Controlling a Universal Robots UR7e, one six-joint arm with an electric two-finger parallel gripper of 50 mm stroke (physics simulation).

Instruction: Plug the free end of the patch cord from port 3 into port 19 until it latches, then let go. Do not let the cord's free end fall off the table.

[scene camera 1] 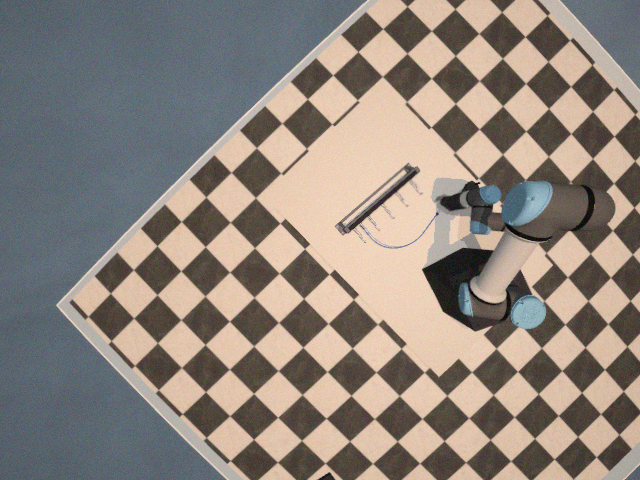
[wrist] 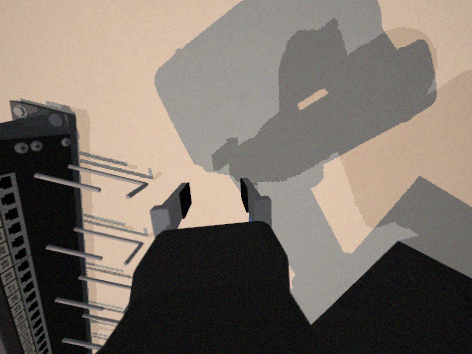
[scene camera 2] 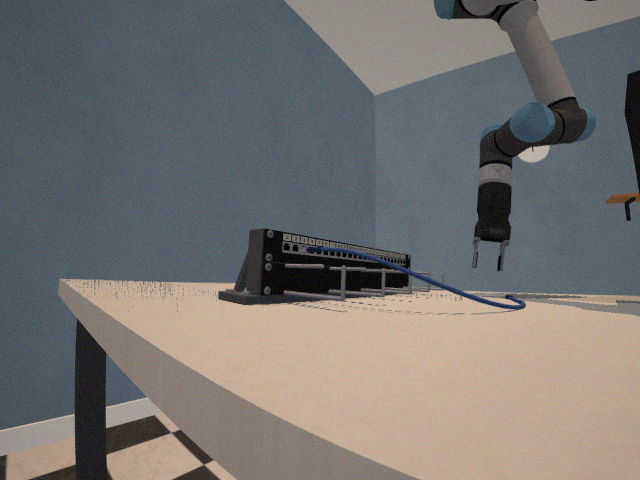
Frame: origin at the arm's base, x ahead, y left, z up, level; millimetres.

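Seen in the pictures: gripper, fingertip midpoint: (scene camera 1: 441, 201) (wrist: 215, 190) (scene camera 2: 487, 269).
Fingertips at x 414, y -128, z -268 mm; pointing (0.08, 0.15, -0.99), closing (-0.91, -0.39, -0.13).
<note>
A point is followed by its place in that frame.
My gripper (scene camera 1: 438, 202) @[y -128, x 414, z -268 mm] (scene camera 2: 486, 262) @[y -128, x 414, z -268 mm] (wrist: 215, 190) @[y -128, x 414, z -268 mm] is open and empty, pointing down above the table, to the right of the patch panel (scene camera 1: 385, 197) @[y 114, x 597, z -234 mm] (scene camera 2: 310, 281) @[y 278, x 563, z -301 mm] (wrist: 60, 210) @[y -12, x 597, z -299 mm]. The blue patch cord (scene camera 1: 395, 247) @[y 195, x 342, z -314 mm] (scene camera 2: 439, 285) @[y 240, x 373, z -298 mm] is plugged in near the panel's low-numbered end and curves out over the table. Its free end (scene camera 1: 437, 213) @[y -103, x 363, z -325 mm] (scene camera 2: 509, 296) @[y -91, x 358, z -326 mm] lies on the table. In the wrist view a speck of blue cord (wrist: 250, 219) @[y -76, x 353, z -326 mm] shows beside the right finger; the finger and gripper body hide the rest. Port 19 is too small or unclear to pick out.
Metal cable-guide bars (scene camera 2: 343, 283) @[y 319, x 456, z -299 mm] (wrist: 110, 236) @[y 23, x 539, z -316 mm] stick out from the panel's front, left of the gripper in the wrist view. The arm's black base (scene camera 1: 444, 279) @[y 139, x 140, z -96 mm] stands at the table's lower right in the overhead view. The table's edge (scene camera 2: 232, 403) @[y 515, x 327, z -337 mm] runs along the near side.
</note>
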